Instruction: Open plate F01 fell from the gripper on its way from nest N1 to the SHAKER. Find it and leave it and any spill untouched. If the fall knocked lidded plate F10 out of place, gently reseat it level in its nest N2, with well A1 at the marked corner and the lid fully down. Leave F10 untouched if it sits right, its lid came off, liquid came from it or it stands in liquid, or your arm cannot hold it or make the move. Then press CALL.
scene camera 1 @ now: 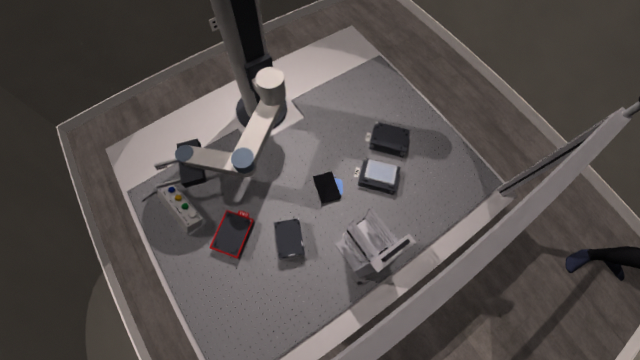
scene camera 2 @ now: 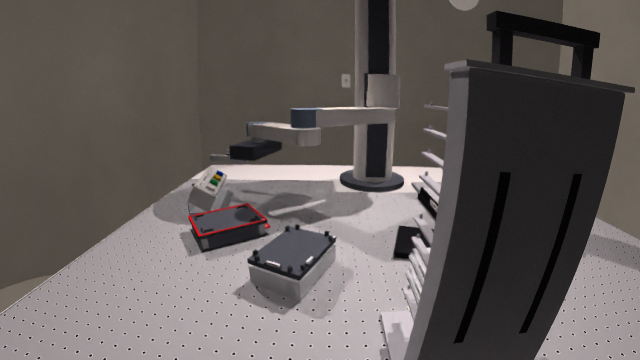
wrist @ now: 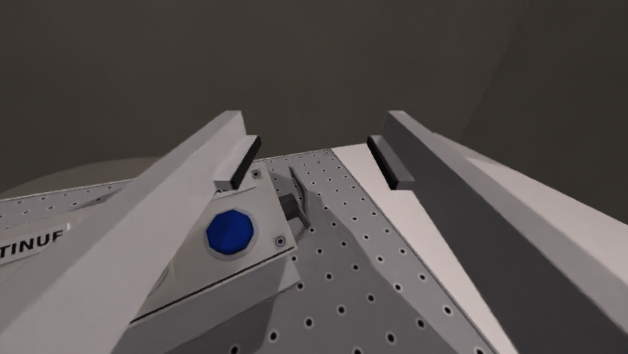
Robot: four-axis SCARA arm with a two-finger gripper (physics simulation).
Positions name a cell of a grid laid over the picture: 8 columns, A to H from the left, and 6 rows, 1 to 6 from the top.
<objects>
My gripper shows in scene camera 1 (B3), in scene camera 2 (C3) and in the wrist view (E3).
</objects>
